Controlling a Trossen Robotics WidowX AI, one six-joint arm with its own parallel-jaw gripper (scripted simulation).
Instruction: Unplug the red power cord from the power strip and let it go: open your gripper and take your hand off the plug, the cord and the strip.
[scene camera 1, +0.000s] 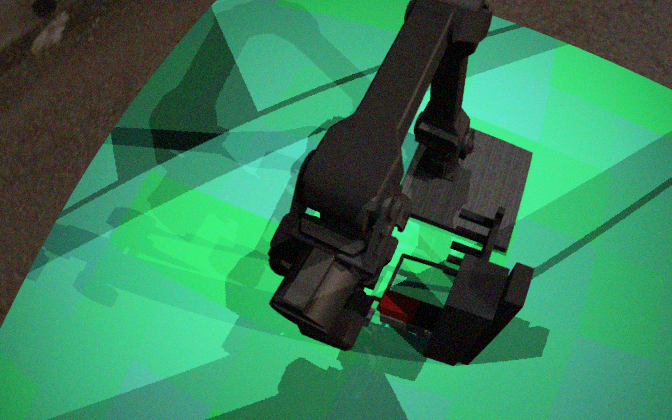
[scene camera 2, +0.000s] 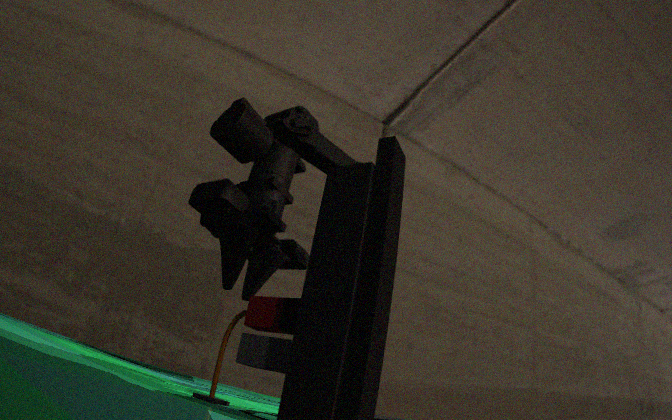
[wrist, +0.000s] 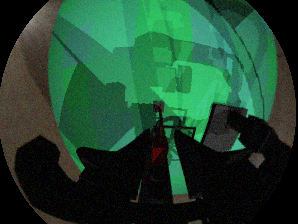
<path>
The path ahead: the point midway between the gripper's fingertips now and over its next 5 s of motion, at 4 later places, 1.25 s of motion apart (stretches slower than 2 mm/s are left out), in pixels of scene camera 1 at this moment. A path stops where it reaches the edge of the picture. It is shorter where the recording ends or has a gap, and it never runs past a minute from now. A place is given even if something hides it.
The gripper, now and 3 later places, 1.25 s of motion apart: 359, 290; 391, 301; 384, 301; 318, 273
</path>
